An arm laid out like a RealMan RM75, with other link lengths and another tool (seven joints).
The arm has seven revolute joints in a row. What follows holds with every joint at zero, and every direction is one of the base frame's. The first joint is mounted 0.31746 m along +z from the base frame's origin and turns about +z. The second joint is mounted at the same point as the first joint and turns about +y. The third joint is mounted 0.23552 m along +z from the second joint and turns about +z. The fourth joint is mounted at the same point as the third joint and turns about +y. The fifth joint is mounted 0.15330 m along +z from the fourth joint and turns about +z. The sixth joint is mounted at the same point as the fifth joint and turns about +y. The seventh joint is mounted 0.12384 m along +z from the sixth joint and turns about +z. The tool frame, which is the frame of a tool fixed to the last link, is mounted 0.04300 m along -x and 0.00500 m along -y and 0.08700 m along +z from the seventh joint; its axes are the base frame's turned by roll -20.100, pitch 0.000 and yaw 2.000 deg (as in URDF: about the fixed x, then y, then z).
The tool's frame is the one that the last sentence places.
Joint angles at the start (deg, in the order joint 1, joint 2, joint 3, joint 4, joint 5, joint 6, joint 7):
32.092, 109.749, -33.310, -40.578, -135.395, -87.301, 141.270
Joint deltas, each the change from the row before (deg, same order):
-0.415, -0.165, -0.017, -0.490, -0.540, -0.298, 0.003
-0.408, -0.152, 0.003, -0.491, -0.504, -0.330, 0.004
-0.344, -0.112, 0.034, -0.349, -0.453, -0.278, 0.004
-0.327, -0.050, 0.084, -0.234, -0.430, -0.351, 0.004
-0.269, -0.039, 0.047, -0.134, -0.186, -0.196, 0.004
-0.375, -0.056, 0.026, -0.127, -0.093, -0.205, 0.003
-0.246, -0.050, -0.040, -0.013, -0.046, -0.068, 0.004
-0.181, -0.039, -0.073, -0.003, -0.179, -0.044, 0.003
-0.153, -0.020, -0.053, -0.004, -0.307, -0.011, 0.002
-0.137, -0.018, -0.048, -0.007, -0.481, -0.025, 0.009
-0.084, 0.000, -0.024, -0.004, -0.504, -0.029, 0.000
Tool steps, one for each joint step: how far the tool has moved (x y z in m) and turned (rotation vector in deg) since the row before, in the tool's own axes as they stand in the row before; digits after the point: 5 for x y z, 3 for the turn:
0.00166, -0.00265, -0.00361, 0.740, 0.209, 0.040
0.00170, -0.00246, -0.00345, 0.676, 0.201, 0.055
0.00175, -0.00223, -0.00273, 0.545, 0.184, 0.127
0.00240, -0.00200, -0.00195, 0.363, 0.245, 0.268
0.00160, -0.00141, -0.00143, 0.200, 0.076, 0.213
0.00195, -0.00170, -0.00179, 0.174, 0.017, 0.288
0.00135, -0.00131, -0.00109, 0.140, 0.023, 0.212
0.00141, -0.00142, -0.00082, 0.235, 0.137, 0.178
0.00149, -0.00168, -0.00076, 0.326, 0.181, 0.179
0.00182, -0.00207, -0.00080, 0.450, 0.288, 0.208
0.00166, -0.00183, -0.00053, 0.424, 0.307, 0.172

